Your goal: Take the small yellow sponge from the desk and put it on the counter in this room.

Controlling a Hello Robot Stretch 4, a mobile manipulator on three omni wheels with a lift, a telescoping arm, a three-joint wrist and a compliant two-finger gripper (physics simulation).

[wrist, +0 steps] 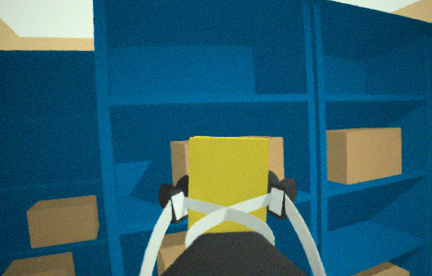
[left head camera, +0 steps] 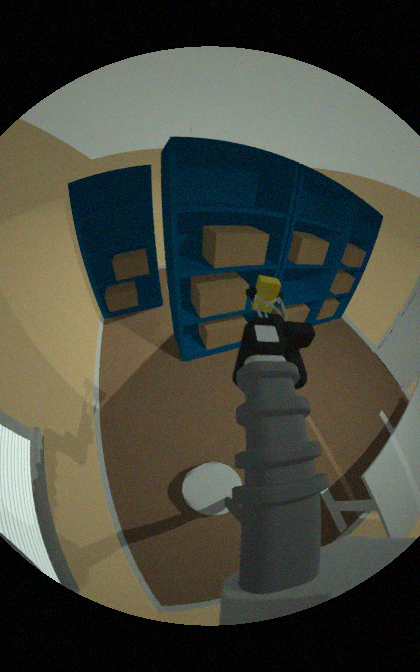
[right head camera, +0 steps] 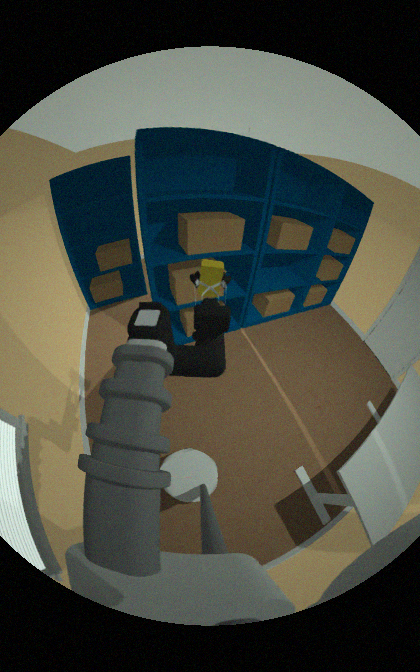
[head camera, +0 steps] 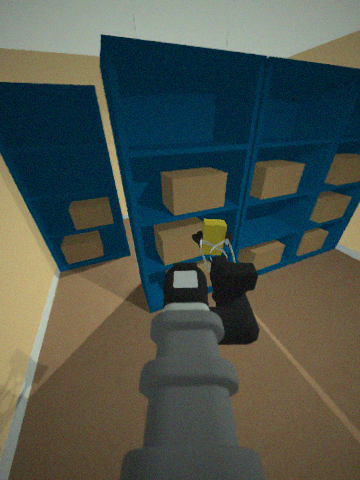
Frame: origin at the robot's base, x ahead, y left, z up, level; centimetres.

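Where they show: gripper, fingertip midpoint: (wrist: 227,188) (head camera: 211,233).
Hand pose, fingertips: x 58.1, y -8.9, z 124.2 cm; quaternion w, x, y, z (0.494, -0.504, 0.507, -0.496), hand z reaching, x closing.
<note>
After its pixels a point has its place.
The small yellow sponge (head camera: 214,229) @[z 128.0, x 53.7, y -8.8 cm] (left head camera: 268,285) (right head camera: 212,270) (wrist: 228,167) @[z 126.9, x 53.7, y -9.0 cm] stands upright between the fingers of my gripper (head camera: 214,238) @[z 124.2, x 58.1, y -8.9 cm] (left head camera: 266,295) (right head camera: 211,279) (wrist: 227,188) @[z 124.2, x 58.1, y -8.9 cm]. The gripper is shut on it, with one dark fingertip at each side. The sponge is held in the air in front of blue shelving, apart from it. A pale flat top with light legs (left head camera: 400,480) (right head camera: 382,450) shows at the right edge in the left and right head views; I cannot tell whether it is the desk or the counter.
A tall blue shelf unit (head camera: 114,110) @[z 161.2, x 120.4, y 33.4 cm] (left head camera: 169,200) (wrist: 101,75) @[z 149.1, x 121.1, y 31.6 cm] holds several brown boxes. Another blue shelf unit (head camera: 50,115) @[z 168.6, x 241.6, y 139.6 cm] stands further back at the left. A round white disc (left head camera: 211,487) (right head camera: 192,470) is low near the arm. A wall runs along the left side.
</note>
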